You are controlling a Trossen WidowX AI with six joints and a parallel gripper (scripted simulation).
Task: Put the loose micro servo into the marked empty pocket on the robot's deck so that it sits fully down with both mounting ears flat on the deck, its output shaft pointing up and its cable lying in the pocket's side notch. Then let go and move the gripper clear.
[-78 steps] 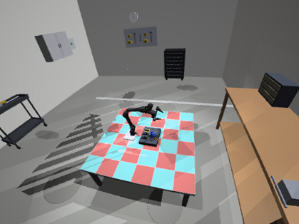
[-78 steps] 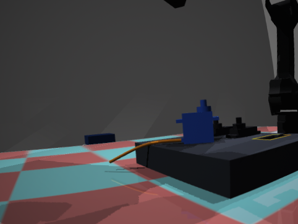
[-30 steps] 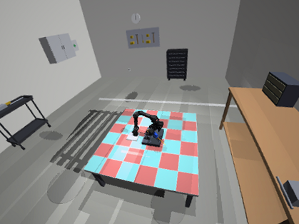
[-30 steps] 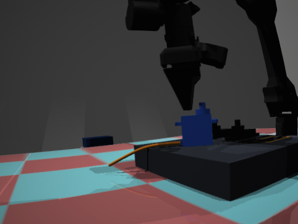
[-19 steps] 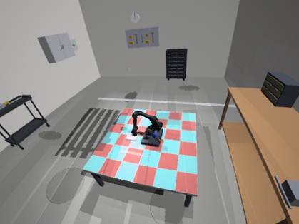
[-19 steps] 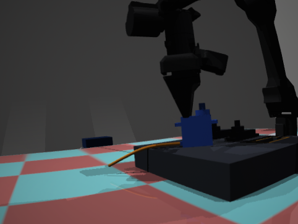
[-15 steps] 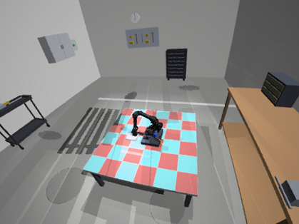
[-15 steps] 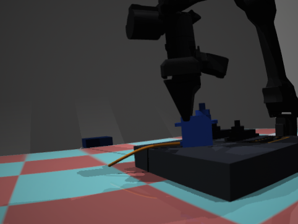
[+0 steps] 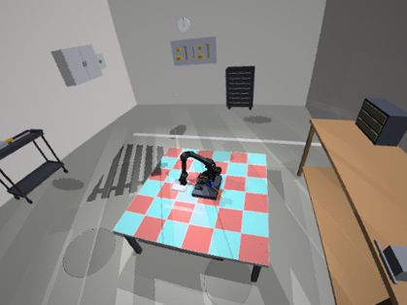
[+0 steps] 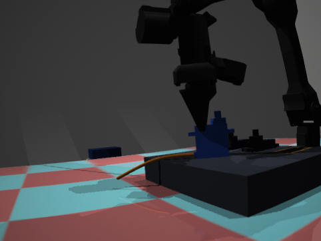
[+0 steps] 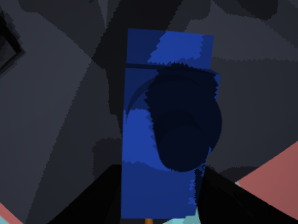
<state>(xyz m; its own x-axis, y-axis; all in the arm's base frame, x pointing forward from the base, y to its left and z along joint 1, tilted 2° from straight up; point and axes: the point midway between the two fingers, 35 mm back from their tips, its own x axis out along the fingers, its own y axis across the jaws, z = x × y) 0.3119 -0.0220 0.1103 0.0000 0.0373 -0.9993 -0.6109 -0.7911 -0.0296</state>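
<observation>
The dark robot deck is 7 cm below my gripper tip, 3 cm to the left of it and 1 cm behind it.
</observation>
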